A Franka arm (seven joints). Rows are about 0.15 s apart.
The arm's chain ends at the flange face. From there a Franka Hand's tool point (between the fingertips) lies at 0.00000 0.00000 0.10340 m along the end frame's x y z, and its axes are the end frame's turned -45 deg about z.
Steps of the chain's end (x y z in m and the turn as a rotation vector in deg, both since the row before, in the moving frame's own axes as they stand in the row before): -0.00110 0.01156 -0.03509 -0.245 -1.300 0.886; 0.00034 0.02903 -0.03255 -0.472 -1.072 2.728; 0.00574 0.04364 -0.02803 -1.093 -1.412 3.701; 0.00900 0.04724 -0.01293 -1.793 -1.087 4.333; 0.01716 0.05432 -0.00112 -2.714 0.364 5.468; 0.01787 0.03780 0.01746 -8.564 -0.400 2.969; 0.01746 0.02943 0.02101 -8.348 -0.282 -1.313; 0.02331 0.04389 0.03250 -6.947 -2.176 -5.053; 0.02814 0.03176 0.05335 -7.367 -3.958 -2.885
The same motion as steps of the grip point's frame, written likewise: -0.01091 0.00603 -0.03512 0.746 -1.092 0.886; -0.02224 0.01996 -0.03257 0.424 -1.092 2.728; -0.02998 0.03441 -0.02808 0.226 -1.771 3.701; -0.03074 0.04053 -0.01300 -0.499 -2.036 4.333; -0.02946 0.05432 -0.00124 -2.176 -1.662 5.468; -0.02575 0.04944 0.01630 -5.773 -6.339 2.969; -0.01932 0.04354 0.01991 -5.704 -6.102 -1.313; -0.02588 0.05409 0.03167 -3.374 -6.451 -5.053; -0.01684 0.04705 0.05225 -2.411 -8.008 -2.885
